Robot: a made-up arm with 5 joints. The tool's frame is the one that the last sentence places. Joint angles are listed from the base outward.
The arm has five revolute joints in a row. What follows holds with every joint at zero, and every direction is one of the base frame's.
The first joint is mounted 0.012 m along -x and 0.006 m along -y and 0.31 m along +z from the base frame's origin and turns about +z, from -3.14 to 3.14 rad.
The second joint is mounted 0.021 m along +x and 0.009 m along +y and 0.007 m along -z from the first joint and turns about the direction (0, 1, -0.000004), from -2 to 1.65 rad.
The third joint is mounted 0.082 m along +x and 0.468 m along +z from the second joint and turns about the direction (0, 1, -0.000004), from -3.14 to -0.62 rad.
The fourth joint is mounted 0.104 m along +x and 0.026 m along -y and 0.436 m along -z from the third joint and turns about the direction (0, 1, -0.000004), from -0.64 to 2.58 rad.
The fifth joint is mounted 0.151 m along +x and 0.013 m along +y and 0.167 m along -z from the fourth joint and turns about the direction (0, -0.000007, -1), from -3.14 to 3.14 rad.
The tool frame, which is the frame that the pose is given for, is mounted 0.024 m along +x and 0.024 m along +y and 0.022 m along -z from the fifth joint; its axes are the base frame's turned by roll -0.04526, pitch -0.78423 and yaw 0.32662 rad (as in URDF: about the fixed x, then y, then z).
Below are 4 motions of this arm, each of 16 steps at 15 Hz.
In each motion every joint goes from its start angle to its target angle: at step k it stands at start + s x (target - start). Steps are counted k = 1, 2, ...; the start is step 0. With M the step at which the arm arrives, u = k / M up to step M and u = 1 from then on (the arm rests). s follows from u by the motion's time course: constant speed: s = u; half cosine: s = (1 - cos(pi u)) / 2; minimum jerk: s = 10 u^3 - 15 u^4 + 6 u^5.
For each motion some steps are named. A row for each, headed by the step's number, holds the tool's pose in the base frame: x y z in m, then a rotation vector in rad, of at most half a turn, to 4 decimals.
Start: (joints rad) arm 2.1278 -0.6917 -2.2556 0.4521 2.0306
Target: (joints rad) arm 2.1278 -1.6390 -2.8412 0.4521 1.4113
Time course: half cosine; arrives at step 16
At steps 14, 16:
14: 0.6202 -0.9748 0.3918 -2.0718 -0.4964 1.4051
16: 0.6210 -0.9772 0.3332 -2.0030 -0.4848 1.4192

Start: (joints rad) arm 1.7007 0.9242 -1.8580 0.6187 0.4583
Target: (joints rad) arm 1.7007 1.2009 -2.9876 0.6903 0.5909
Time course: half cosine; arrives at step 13
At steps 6, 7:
6: -0.1693 1.1596 0.4171 1.1179 -1.0526 1.1458
7: -0.1697 1.1661 0.4730 1.1923 -1.1025 1.0819

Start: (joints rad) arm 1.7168 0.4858 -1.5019 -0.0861 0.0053
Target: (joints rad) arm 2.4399 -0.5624 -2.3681 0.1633 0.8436
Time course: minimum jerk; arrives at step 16
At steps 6, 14, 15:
6: -0.3032 0.7636 1.0156 2.0592 -1.5364 0.9164
14: 0.1767 -0.1620 1.4400 2.8622 -0.3968 -0.6682
15: 0.1967 -0.1752 1.4351 2.8639 -0.3610 -0.6977

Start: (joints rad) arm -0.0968 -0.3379 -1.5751 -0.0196 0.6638
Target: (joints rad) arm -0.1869 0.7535 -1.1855 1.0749 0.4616
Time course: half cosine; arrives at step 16
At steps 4, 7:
4: 0.6145 -0.0741 1.1174 -0.0026 -2.3207 -0.4692
7: 0.8415 -0.1174 0.7773 -0.1288 -1.6657 -0.4263

